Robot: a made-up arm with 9 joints. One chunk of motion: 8 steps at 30 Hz.
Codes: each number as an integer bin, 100 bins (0 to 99) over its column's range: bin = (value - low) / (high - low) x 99, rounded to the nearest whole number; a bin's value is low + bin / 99 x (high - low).
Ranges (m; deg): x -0.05..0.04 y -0.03..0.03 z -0.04..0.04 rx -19..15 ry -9..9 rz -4..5
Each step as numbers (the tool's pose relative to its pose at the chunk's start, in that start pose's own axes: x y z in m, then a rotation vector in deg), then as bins.
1 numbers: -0.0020 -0.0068 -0.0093 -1.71 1.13 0.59
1 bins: 53 38 38 50 56 50
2 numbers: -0.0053 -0.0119 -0.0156 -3.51 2.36 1.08
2 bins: 49 30 30 45 62 56
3 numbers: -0.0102 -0.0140 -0.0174 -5.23 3.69 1.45
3 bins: 44 26 28 40 70 60
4 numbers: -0.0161 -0.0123 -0.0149 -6.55 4.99 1.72
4 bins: 37 29 31 36 77 63
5 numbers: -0.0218 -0.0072 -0.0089 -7.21 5.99 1.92
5 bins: 31 38 38 34 82 65
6 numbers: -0.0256 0.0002 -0.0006 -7.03 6.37 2.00
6 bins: 27 50 49 35 85 66
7 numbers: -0.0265 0.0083 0.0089 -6.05 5.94 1.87
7 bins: 26 63 61 38 82 65
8 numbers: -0.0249 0.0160 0.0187 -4.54 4.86 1.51
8 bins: 28 76 73 42 76 61
